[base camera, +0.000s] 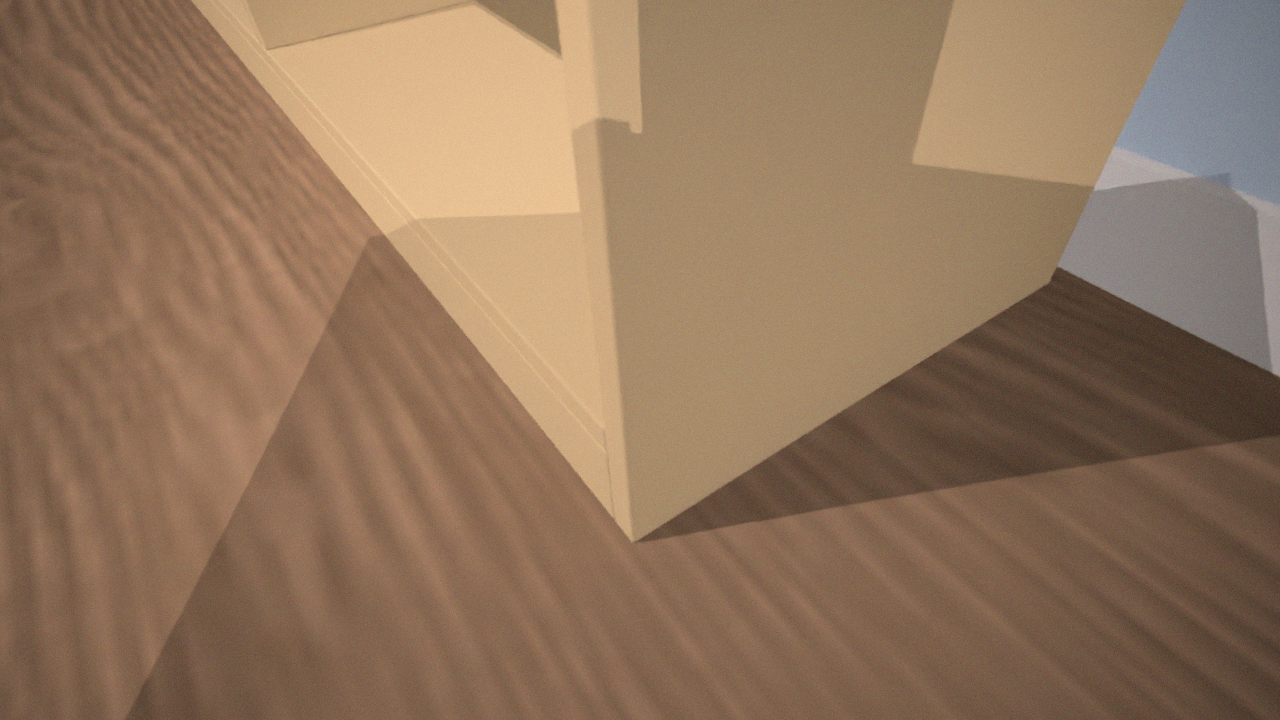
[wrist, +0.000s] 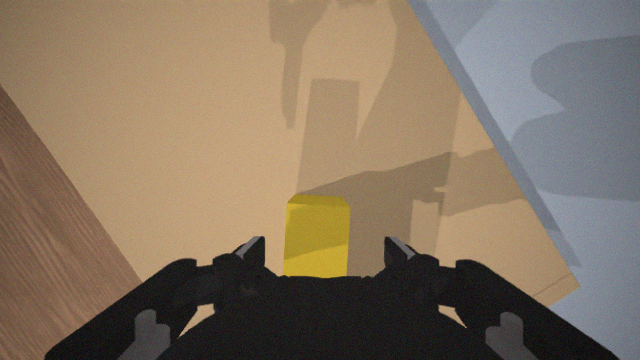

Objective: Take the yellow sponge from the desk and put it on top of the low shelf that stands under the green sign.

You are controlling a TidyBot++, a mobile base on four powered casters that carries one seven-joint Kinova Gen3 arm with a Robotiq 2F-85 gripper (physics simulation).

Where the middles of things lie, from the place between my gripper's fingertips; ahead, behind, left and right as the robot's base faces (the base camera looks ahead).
Scene:
I see my gripper 30 mm above the yellow sponge [wrist: 317, 227], 20 mm past it and 10 mm to the right of it.

